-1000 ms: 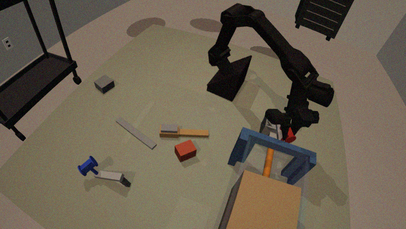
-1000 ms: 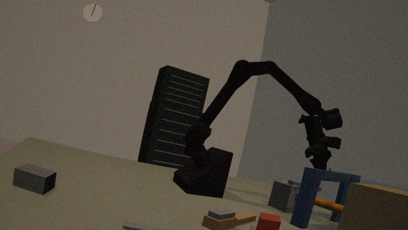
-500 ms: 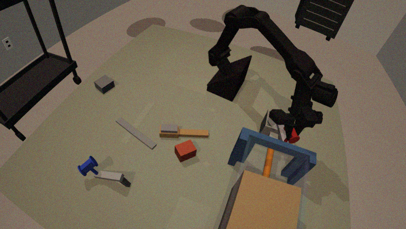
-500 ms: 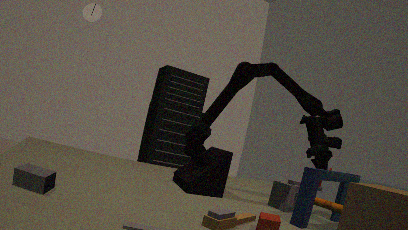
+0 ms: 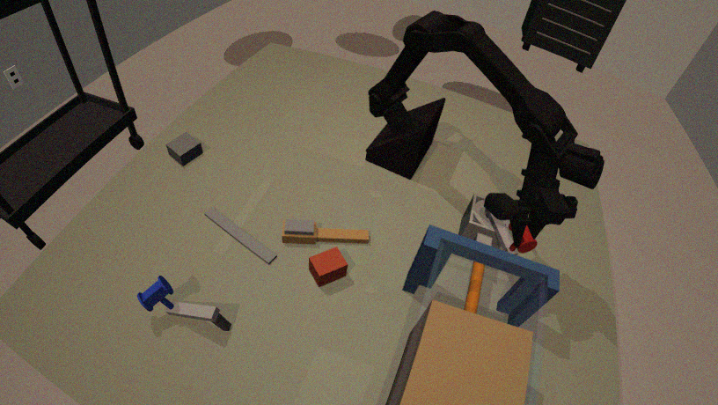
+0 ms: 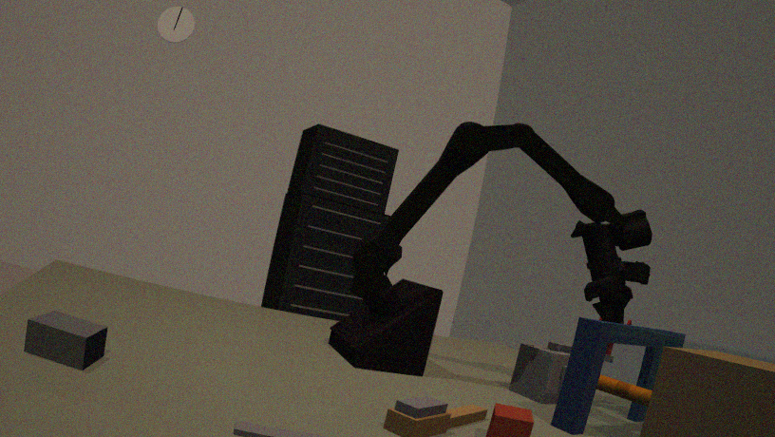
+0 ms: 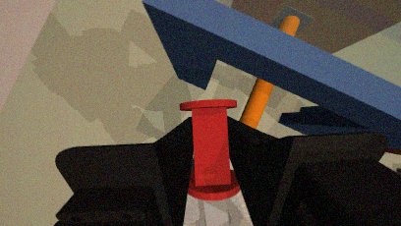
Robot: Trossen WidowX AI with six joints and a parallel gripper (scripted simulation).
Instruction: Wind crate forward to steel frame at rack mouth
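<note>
Right now my gripper tip is 50 mm past the red-knobbed winch handle, 30 mm to the left of it and 30 mm above it. Also, from my gripper tip: grey winch: 120 mm behind, 100 mm below, 70 mm to the right; then red knob: 10 mm to the right, 10 mm behind; then brown crate: 320 mm ahead, 90 mm below, 70 mm to the right.
</note>
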